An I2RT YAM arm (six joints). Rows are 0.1 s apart.
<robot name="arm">
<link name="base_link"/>
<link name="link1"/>
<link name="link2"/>
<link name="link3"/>
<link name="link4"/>
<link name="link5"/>
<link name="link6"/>
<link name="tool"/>
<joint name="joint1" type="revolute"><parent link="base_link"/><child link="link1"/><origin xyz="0 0 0.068" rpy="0 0 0"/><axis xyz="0 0 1"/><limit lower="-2.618" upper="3.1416"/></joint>
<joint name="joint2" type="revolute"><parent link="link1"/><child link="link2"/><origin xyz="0.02 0.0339 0.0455" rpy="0 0 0"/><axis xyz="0 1 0"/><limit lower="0" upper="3.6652"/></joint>
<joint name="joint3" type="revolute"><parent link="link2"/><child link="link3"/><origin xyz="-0.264 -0.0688 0" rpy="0 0 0"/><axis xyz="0 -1 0"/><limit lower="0" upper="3.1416"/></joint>
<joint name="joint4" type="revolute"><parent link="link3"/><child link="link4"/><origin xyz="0.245 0.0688 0.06" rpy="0 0 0"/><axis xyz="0 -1 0"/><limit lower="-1.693" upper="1.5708"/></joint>
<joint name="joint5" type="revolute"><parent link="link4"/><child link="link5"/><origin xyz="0.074 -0.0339 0.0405" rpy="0 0 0"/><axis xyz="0 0 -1"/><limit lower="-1.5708" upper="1.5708"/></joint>
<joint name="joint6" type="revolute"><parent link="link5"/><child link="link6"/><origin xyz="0.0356 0 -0.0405" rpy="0 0 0"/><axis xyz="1 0 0"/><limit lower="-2.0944" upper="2.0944"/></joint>
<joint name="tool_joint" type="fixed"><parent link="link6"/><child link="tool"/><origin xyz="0 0 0" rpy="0 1.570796 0"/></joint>
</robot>
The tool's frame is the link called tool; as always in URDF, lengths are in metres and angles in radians.
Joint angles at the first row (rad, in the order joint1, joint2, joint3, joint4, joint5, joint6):
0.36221 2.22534 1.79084 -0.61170 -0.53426 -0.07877
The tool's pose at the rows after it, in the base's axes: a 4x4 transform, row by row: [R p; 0 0 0 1], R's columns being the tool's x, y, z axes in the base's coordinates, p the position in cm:
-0.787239 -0.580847 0.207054 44.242; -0.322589 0.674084 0.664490 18.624; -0.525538 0.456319 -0.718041 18.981; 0 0 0 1
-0.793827 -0.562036 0.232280 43.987; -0.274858 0.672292 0.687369 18.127; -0.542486 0.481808 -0.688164 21.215; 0 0 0 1
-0.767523 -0.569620 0.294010 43.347; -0.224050 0.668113 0.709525 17.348; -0.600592 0.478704 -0.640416 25.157; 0 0 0 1
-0.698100 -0.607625 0.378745 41.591; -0.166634 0.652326 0.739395 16.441; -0.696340 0.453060 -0.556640 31.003; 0 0 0 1
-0.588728 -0.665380 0.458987 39.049; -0.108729 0.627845 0.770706 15.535; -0.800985 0.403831 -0.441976 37.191; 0 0 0 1
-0.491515 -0.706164 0.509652 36.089; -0.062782 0.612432 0.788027 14.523; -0.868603 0.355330 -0.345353 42.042; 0 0 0 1
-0.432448 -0.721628 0.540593 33.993; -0.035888 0.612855 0.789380 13.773; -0.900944 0.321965 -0.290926 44.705; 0 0 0 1
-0.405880 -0.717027 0.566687 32.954; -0.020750 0.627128 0.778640 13.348; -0.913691 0.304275 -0.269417 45.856; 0 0 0 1
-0.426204 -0.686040 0.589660 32.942; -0.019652 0.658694 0.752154 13.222; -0.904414 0.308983 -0.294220 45.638; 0 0 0 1
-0.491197 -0.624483 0.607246 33.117; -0.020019 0.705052 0.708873 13.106; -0.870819 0.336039 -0.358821 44.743; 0 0 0 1
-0.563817 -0.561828 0.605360 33.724; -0.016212 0.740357 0.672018 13.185; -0.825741 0.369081 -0.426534 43.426; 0 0 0 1
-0.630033 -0.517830 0.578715 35.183; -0.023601 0.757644 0.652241 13.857; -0.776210 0.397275 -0.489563 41.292; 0 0 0 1
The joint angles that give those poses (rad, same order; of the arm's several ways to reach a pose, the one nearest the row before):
0.35764 2.21503 1.79312 -0.61283 -0.58232 -0.03184
0.34847 2.16812 1.79543 -0.61591 -0.60254 0.01544
0.33703 2.08571 1.80150 -0.61207 -0.60941 0.05169
0.33055 1.95947 1.80840 -0.59834 -0.61437 0.08450
0.32942 1.83164 1.82859 -0.57087 -0.61969 0.10778
0.32942 1.72063 1.84347 -0.56095 -0.61969 0.12265
0.32940 1.65158 1.84956 -0.56057 -0.60903 0.12951
0.32941 1.61764 1.85032 -0.56209 -0.58652 0.13447
0.32942 1.61649 1.85033 -0.58575 -0.54798 0.14020
0.32941 1.62453 1.84996 -0.64525 -0.49420 0.15965
0.32942 1.64856 1.85037 -0.69678 -0.45566 0.18712
0.33512 1.70346 1.85031 -0.71849 -0.43966 0.20580

